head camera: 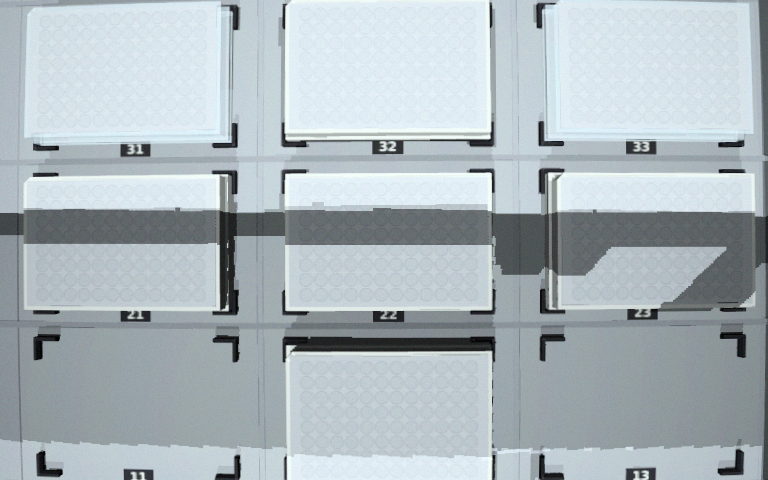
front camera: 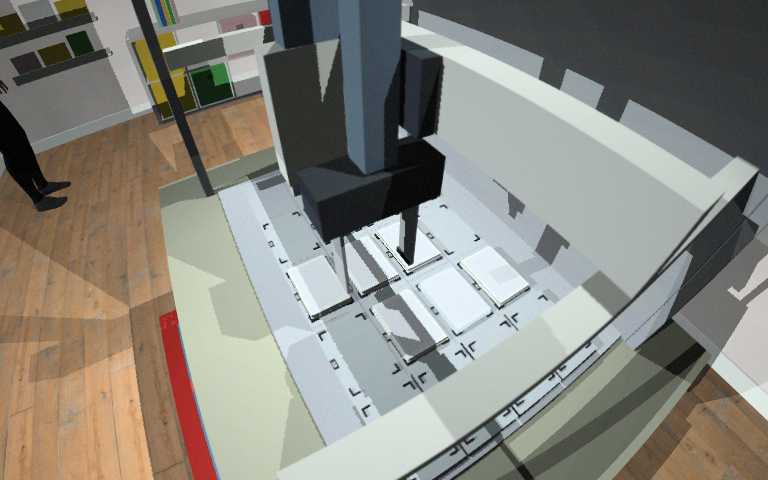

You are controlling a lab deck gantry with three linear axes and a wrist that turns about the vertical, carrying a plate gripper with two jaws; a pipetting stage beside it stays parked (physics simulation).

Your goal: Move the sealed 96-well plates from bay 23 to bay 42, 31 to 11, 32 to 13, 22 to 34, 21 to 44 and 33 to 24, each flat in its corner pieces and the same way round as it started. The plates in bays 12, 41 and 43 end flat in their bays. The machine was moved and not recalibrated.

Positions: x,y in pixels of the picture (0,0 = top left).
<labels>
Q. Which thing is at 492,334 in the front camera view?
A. A bay 34.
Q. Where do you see a bay 23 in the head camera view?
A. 531,203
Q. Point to a bay 13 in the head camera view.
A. At 670,395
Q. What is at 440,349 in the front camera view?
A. A bay 23.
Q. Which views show the bluish plate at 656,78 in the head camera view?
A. The head camera view and the front camera view: all of them.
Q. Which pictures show my gripper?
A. The front camera view only.
</labels>
